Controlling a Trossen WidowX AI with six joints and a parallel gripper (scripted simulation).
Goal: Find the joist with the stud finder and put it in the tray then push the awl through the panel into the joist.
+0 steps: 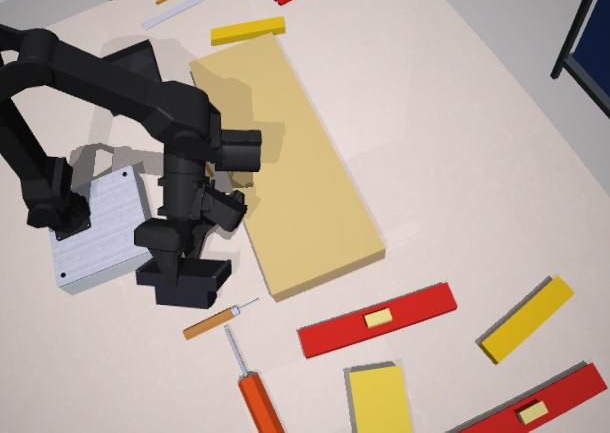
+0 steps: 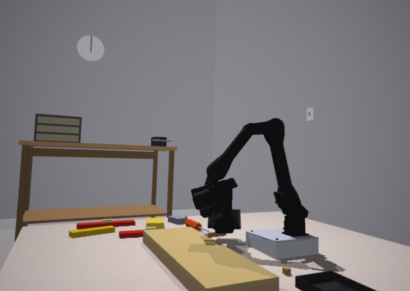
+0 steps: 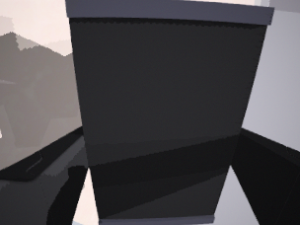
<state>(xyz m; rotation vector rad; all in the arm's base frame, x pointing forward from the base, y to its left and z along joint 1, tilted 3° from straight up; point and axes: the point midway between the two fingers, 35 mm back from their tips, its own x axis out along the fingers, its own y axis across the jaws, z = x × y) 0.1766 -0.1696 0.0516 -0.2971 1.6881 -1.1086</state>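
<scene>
Right now my gripper tip is 140 mm to the left of the orange screwdriver, 60 mm above it and 30 mm short of it. Also, from my gripper tip: black tray: 510 mm to the left, 60 mm below; then stud finder: 30 mm to the right, 20 mm below, 10 mm ahead; then ruler: 700 mm to the left, 200 mm ahead, 70 mm below.
</scene>
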